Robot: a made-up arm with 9 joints. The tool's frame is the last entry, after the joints.
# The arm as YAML. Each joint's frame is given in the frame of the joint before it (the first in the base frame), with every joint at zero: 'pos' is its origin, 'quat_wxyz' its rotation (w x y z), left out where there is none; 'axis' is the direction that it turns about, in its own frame. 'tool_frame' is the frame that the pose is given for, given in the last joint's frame.
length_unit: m
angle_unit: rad
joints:
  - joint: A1
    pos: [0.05, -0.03, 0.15]
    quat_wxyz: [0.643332, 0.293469, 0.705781, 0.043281]
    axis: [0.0, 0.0, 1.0]
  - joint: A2
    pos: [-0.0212, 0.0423, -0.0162]
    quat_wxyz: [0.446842, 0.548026, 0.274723, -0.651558]
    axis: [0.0, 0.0, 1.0]
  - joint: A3
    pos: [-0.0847, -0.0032, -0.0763]
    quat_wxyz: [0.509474, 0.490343, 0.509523, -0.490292]
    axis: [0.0, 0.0, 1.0]
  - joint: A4
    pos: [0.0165, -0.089, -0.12]
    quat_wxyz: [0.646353, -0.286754, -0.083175, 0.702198]
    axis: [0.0, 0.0, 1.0]
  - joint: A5
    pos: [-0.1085, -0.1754, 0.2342]
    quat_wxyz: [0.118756, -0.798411, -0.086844, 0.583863]
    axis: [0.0, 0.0, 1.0]
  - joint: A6
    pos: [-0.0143, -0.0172, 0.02]
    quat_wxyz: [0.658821, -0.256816, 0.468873, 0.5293]
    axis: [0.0, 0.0, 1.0]
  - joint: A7
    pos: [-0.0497, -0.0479, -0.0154]
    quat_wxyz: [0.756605, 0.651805, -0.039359, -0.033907]
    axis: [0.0, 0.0, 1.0]
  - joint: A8
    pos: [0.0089, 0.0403, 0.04]
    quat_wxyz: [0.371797, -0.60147, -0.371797, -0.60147]
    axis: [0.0, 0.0, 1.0]
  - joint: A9
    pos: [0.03, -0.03, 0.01]
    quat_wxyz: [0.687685, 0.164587, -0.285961, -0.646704]
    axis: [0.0, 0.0, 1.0]
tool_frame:
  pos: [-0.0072, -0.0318, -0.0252]
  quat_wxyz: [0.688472, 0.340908, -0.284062, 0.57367]
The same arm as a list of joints. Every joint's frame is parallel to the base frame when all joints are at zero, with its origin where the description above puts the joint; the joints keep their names.
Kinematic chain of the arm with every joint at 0, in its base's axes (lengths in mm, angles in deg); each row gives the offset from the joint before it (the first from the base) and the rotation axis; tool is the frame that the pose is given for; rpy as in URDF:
A1: xyz 50.0 -30.0 150.0 axis 0.933506 -0.316502 -0.168501
A2: xyz 0.0 30.0 40.0 axis -0.0721 -0.997397 -0.0001
A3: xyz 90.0 70.0 0.0 axis +z
A4: xyz 90.0 10.0 -120.0 axis -0.290003 -0.490605 0.821709
A5: xyz 20.0 30.0 310.0 axis +x
A6: xyz 20.0 -20.0 10.0 axis 0.428407 0.891515 -0.147202
A7: xyz 30.1 -40.0 -50.0 axis -z
A8: xyz 10.1 40.0 -40.0 axis +y
A9: xyz 30.0 10.0 -30.0 axis -0.143495 0.782275 0.606181
tool: xyz 0.0 -40.0 10.0 rpy 0.00 0.00 90.00

